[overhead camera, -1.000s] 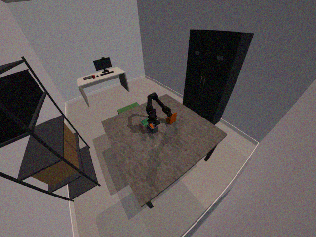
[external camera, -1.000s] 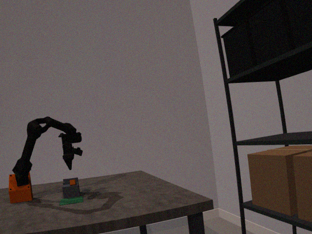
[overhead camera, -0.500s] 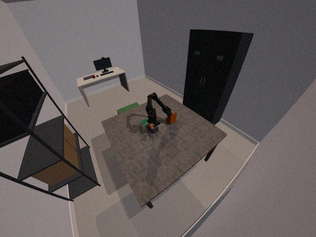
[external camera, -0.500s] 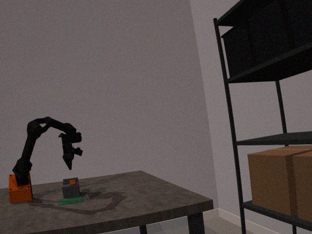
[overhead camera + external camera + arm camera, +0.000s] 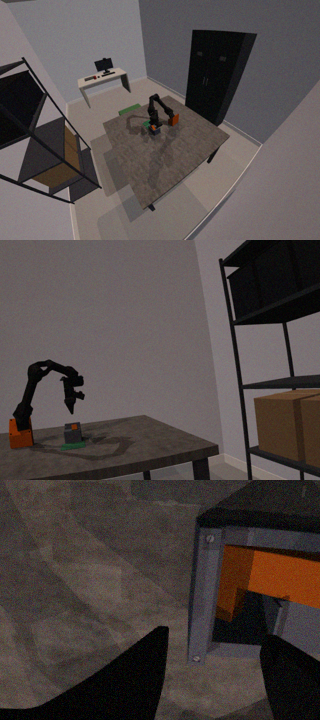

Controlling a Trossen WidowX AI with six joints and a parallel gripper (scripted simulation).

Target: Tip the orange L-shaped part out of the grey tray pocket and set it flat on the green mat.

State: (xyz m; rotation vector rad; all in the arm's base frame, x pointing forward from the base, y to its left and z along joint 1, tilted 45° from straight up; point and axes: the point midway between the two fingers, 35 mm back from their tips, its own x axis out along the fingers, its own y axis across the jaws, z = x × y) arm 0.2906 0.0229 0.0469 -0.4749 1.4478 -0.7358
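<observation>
Now: gripper tip 10 cm above the orange L-shaped part, 4 cm to the left of it and 2 cm past it. From my gripper tip the other things lie so: green mat 22 cm to the right, 16 cm below, 4 cm behind.
</observation>
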